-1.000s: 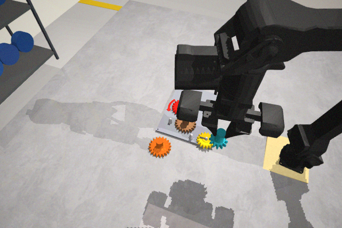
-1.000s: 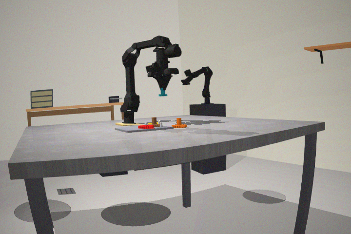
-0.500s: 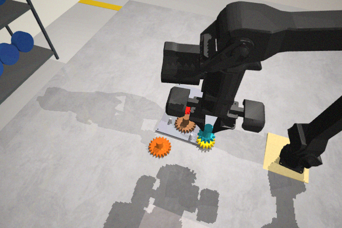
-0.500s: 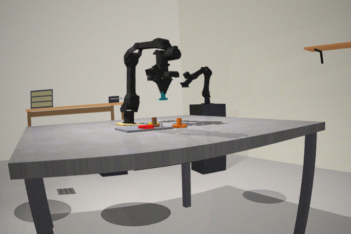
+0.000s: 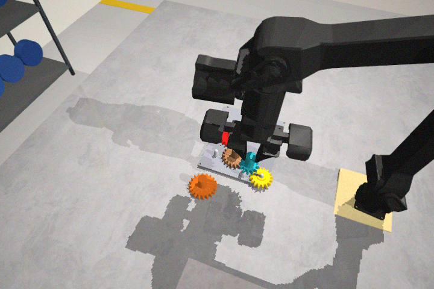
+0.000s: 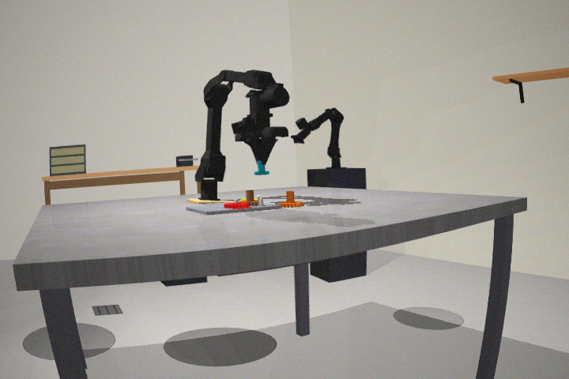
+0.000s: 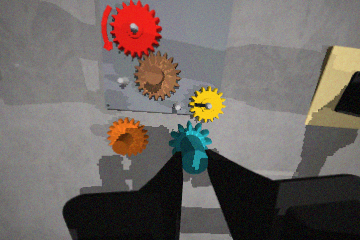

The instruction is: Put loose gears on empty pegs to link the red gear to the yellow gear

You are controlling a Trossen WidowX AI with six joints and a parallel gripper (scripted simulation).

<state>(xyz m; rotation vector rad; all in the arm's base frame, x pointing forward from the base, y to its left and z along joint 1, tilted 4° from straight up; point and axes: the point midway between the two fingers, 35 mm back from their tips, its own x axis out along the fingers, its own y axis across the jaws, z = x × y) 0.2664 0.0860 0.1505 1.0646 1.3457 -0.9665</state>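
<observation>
My gripper tip is now 100 mm above the yellow gear, 30 mm to the left of it and 30 mm past it. The rest, counted from my gripper tip: orange gear (100 mm below, 80 mm ahead, 50 mm to the left); then brown gear (90 mm below, 60 mm to the right, 50 mm ahead); then teal gear (10 mm below).
</observation>
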